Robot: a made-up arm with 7 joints.
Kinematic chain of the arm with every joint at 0, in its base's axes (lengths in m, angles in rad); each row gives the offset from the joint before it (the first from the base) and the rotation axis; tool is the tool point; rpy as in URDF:
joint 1: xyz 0 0 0.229 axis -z
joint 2: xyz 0 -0.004 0.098 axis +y
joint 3: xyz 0 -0.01 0.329 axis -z
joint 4: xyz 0 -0.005 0.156 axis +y
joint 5: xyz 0 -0.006 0.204 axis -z
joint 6: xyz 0 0 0.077 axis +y
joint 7: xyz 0 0 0.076 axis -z
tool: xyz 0 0 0 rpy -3.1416 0 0
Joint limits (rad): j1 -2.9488..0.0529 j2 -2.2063..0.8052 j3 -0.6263..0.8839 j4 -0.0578..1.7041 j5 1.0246..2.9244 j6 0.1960..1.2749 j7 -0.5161..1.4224
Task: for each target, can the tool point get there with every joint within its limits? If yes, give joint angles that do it. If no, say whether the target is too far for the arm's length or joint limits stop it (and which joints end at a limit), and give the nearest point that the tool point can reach.
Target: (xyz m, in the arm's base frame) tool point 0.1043 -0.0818 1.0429
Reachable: yes | joints -0.1753 -0.2969 0.1364 1.0721 1.8015 0.4617 0.9482
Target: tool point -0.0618 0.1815 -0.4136
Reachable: no: joint limits stop it (at a limit: joint 1, joint 2, joint 4, joint 6) | nearest point -0.5769 0.0471 -0.2092 | short by 0.570 m
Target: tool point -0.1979 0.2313 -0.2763
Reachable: no: joint limits stop it (at a limit: joint 1, joint 2, joint 3, joint 4, joint 6) | nearest point -0.5808 0.0642 -0.2022 | short by 0.424 m
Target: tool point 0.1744 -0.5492 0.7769
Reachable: yes | joints -1.4949 -1.1523 0.5558 0.9302 1.3526 0.8948 0.3481
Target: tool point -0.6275 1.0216 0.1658
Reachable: no: too far | nearest point -0.3441 0.5603 0.4829 | short by 0.627 m
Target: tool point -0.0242 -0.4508 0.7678
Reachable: yes | joints -1.5231 -1.3804 -0.1892 1.4521 1.5877 0.5230 0.5983
